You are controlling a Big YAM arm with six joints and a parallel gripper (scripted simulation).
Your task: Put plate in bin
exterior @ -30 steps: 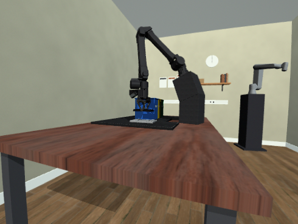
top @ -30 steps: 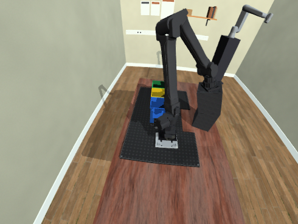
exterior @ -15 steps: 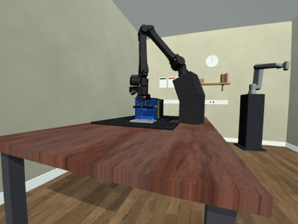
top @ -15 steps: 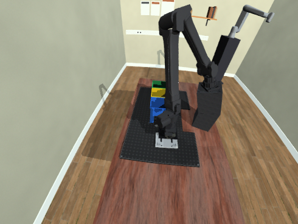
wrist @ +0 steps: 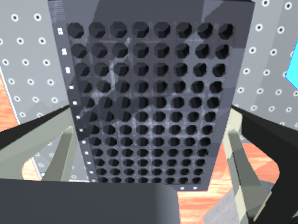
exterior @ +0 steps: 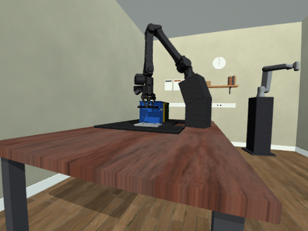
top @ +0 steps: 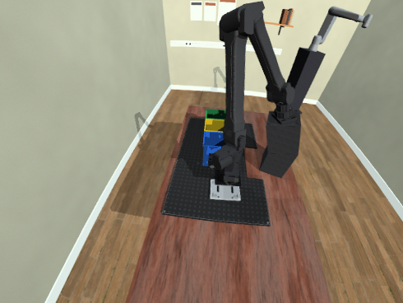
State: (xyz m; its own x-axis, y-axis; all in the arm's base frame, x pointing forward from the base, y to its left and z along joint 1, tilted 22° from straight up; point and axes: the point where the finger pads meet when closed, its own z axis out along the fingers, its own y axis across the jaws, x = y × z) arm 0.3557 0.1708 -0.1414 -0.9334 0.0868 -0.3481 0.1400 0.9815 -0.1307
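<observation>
Now: the blue bin 2 cm ahead of my hand, 22 cm to the right of it and 4 cm below it. From my hand the other things lie so: yellow bin 35 cm to the right, 4 cm below; 96-well plate right at my hand; grey plate nest 12 cm below.
</observation>
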